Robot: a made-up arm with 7 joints. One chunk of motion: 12 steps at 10 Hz.
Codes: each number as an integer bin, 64 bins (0 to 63) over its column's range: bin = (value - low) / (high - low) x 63, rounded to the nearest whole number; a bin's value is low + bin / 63 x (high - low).
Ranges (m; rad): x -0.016..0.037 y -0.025..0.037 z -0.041..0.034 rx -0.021..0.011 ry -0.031..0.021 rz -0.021..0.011
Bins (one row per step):
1: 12 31 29 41 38 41
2: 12 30 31 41 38 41
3: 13 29 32 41 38 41
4: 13 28 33 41 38 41
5: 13 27 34 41 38 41
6: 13 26 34 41 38 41
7: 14 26 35 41 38 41
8: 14 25 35 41 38 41
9: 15 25 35 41 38 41
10: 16 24 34 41 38 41
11: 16 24 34 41 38 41
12: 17 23 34 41 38 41
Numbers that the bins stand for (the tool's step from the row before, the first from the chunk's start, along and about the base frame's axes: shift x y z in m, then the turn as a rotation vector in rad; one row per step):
1: -0.00590 0.00551 -0.00648 -0.00017 0.00037 -0.00017
2: -0.00590 0.00452 -0.00410 -0.00017 0.00037 -0.00017
3: -0.00506 0.00354 -0.00290 -0.00017 0.00037 -0.00017
4: -0.00506 0.00256 -0.00171 -0.00017 0.00037 -0.00017
5: -0.00506 0.00157 -0.00052 -0.00017 0.00037 -0.00017
6: -0.00506 0.00059 -0.00052 -0.00017 0.00037 -0.00017
7: -0.00422 0.00059 0.00067 -0.00017 0.00037 -0.00017
8: -0.00422 -0.00040 0.00067 -0.00017 0.00037 -0.00017
9: -0.00338 -0.00040 0.00067 -0.00017 0.00037 -0.00017
10: -0.00254 -0.00138 -0.00052 -0.00017 0.00037 -0.00017
11: -0.00254 -0.00138 -0.00052 -0.00017 0.00037 -0.00017
12: -0.00170 -0.00237 -0.00052 -0.00017 0.00037 -0.00017

